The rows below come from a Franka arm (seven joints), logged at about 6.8 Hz.
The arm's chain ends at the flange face. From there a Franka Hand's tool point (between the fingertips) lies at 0.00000 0.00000 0.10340 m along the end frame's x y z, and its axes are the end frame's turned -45 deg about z.
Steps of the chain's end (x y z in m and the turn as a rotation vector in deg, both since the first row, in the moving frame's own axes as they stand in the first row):
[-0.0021 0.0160 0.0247 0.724 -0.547 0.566]
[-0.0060 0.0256 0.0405 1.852 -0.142 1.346]
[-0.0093 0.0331 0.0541 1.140 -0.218 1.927]
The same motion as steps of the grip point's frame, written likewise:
[-0.0126 0.0082 0.0247 0.899 0.125 0.566]
[-0.0201 0.0113 0.0404 1.410 1.209 1.346]
[-0.0288 0.0151 0.0541 0.960 0.652 1.927]

